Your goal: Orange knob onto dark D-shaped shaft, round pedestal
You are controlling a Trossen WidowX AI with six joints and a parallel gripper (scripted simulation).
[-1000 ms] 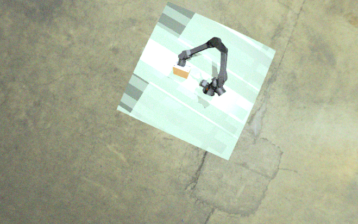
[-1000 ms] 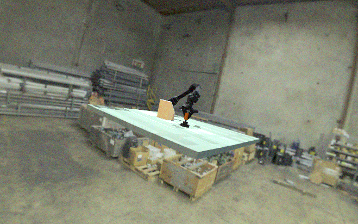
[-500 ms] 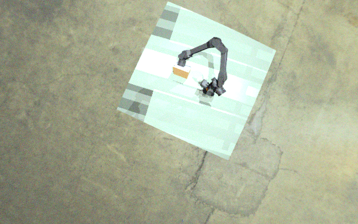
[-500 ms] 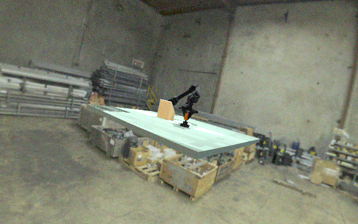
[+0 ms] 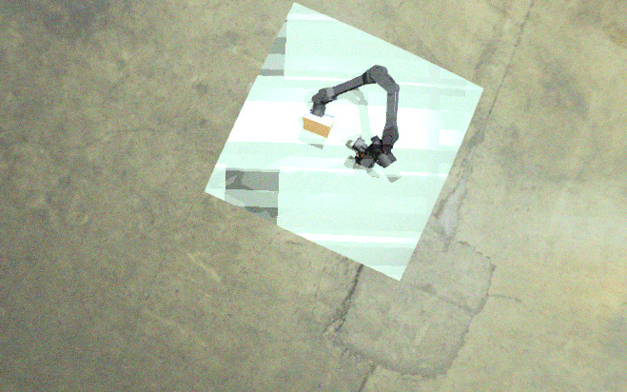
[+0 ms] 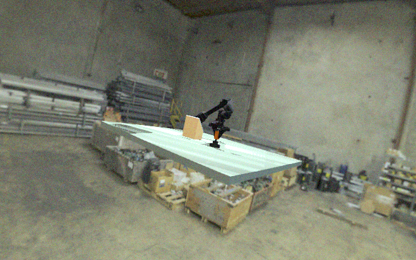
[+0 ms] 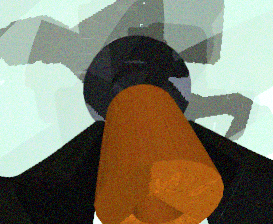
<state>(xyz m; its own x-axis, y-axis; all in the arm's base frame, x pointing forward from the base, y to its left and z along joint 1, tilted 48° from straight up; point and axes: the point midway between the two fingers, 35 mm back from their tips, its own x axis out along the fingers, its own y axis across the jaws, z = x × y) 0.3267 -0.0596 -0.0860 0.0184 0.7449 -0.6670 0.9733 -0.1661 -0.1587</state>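
Now: the orange knob 2 cm above my gripper tip. From my gripper tip the other things lie so: round pedestal 4 cm below.
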